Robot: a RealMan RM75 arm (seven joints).
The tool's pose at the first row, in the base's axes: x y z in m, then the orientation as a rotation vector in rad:
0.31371, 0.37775, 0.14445, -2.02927, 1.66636, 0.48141
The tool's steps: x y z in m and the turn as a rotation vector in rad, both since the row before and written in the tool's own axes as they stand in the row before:
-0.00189, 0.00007, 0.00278, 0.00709, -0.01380, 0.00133
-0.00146, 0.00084, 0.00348, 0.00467, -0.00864, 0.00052
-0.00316, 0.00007, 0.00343, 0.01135, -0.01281, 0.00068
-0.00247, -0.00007, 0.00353, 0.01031, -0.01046, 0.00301
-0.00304, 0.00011, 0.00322, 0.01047, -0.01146, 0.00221
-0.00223, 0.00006, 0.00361, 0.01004, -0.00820, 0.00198
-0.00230, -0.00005, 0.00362, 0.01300, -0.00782, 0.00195
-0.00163, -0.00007, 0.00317, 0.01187, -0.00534, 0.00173
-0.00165, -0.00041, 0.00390, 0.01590, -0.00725, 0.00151
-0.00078, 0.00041, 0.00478, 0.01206, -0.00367, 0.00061
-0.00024, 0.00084, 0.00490, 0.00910, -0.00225, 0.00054
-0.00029, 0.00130, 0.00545, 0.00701, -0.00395, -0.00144
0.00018, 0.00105, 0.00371, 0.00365, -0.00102, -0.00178
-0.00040, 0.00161, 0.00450, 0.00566, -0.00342, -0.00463
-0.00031, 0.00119, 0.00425, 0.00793, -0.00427, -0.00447
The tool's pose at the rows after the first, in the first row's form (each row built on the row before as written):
0.31333, 0.38083, 0.14316, -2.01546, 1.65914, 0.48821
0.31231, 0.38387, 0.14100, -2.00688, 1.65425, 0.49211
0.31172, 0.38838, 0.13997, -1.99106, 1.64657, 0.49374
0.31144, 0.39244, 0.13855, -1.97562, 1.64283, 0.49499
0.31089, 0.39676, 0.13773, -1.96011, 1.63758, 0.49667
0.31060, 0.40070, 0.13618, -1.94689, 1.63407, 0.49568
0.31043, 0.40473, 0.13473, -1.93178, 1.63057, 0.49165
0.31042, 0.40798, 0.13326, -1.91901, 1.62840, 0.48636
0.31084, 0.41175, 0.13133, -1.90245, 1.62454, 0.47906
0.31077, 0.41536, 0.12808, -1.89125, 1.62219, 0.47172
0.31045, 0.41862, 0.12433, -1.88302, 1.62081, 0.46578
0.30978, 0.42226, 0.12011, -1.87688, 1.61642, 0.46236
0.30926, 0.42445, 0.11698, -1.87496, 1.61377, 0.45924
0.30820, 0.42756, 0.11349, -1.87239, 1.60658, 0.45521
0.30755, 0.43048, 0.11023, -1.86758, 1.59888, 0.45000

